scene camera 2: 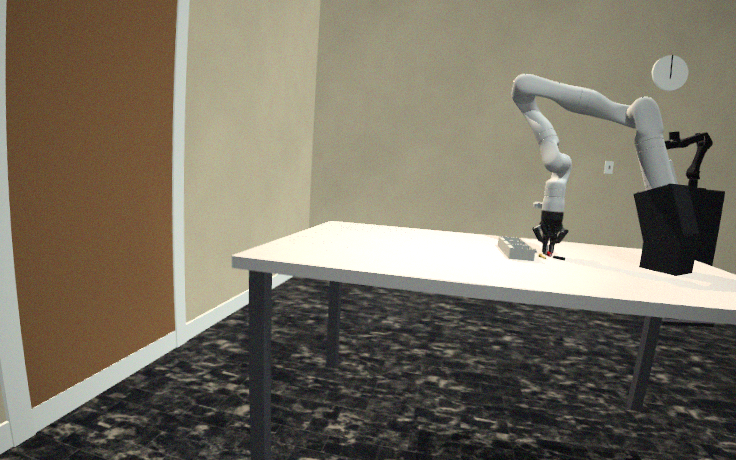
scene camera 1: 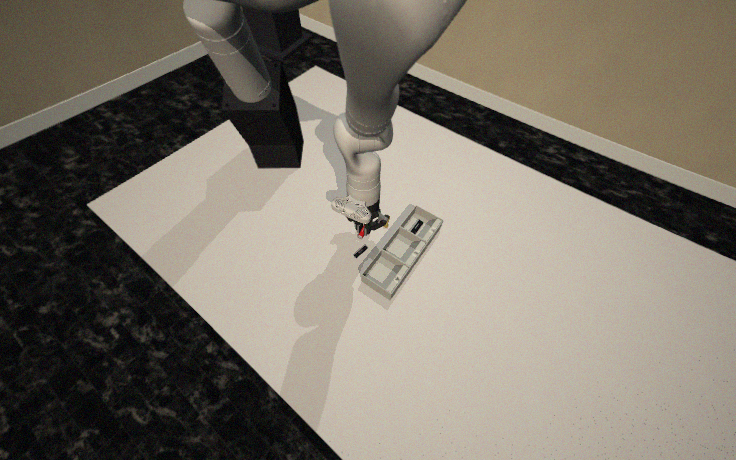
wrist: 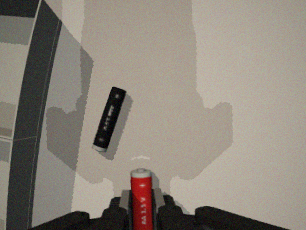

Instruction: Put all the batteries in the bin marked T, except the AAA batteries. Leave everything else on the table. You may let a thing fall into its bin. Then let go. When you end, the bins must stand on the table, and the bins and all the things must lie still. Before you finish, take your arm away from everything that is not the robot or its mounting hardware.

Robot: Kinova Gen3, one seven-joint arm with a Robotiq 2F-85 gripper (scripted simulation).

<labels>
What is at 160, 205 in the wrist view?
The gripper.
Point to a tray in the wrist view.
33, 66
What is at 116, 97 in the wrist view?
A black battery.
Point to a tray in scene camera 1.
388, 269
</labels>
